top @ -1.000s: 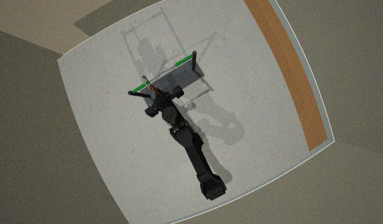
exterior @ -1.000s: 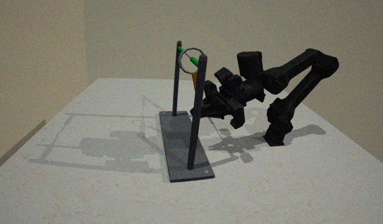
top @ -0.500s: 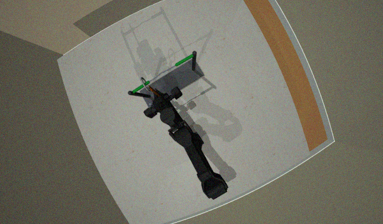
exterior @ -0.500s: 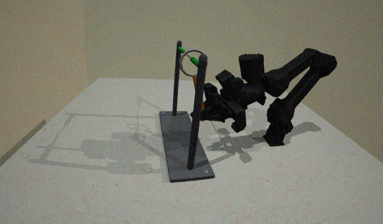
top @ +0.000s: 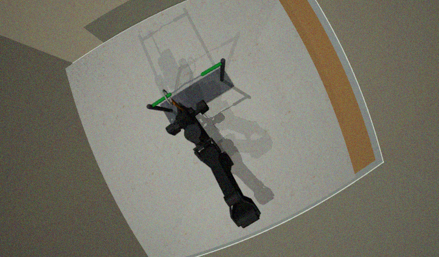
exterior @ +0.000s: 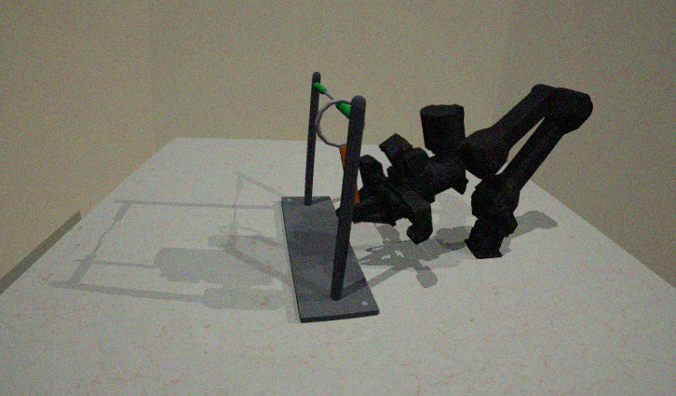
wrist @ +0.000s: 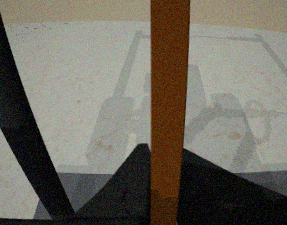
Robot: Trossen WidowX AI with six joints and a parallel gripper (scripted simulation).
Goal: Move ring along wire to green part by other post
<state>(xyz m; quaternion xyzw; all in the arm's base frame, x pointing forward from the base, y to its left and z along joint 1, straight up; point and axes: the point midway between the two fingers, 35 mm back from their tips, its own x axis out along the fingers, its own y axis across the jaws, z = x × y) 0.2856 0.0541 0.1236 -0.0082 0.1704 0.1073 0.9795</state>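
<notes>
Now: the ring with orange handle 9 cm above my gripper tip.
</notes>
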